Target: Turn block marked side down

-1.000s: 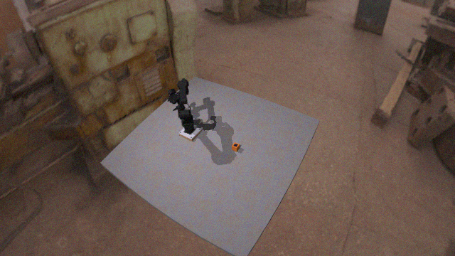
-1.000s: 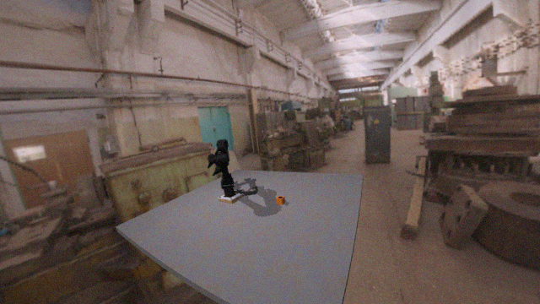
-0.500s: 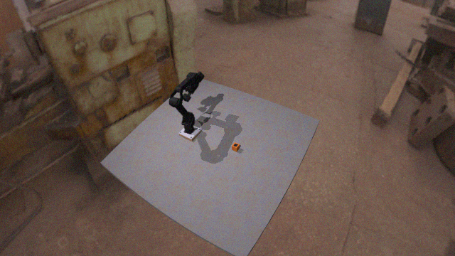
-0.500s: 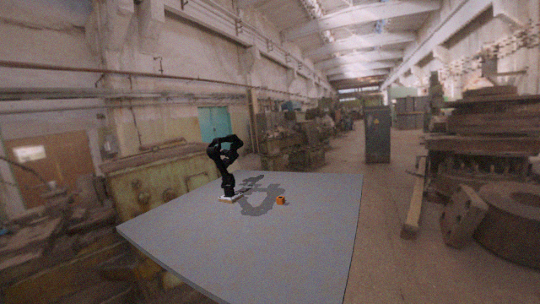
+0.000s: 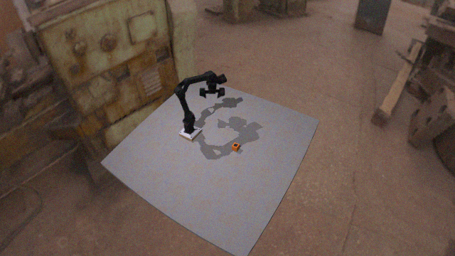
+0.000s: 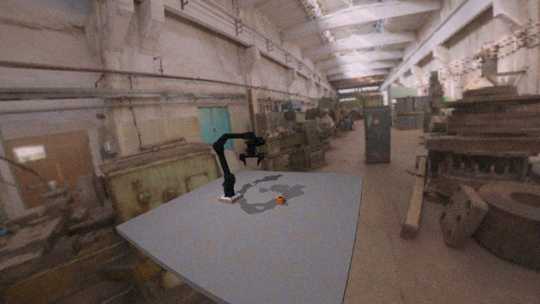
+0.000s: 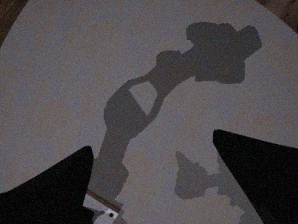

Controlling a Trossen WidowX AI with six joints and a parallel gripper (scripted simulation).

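The orange block lies 310 mm ahead of my gripper tip, 270 mm to the right of it and 140 mm below it.
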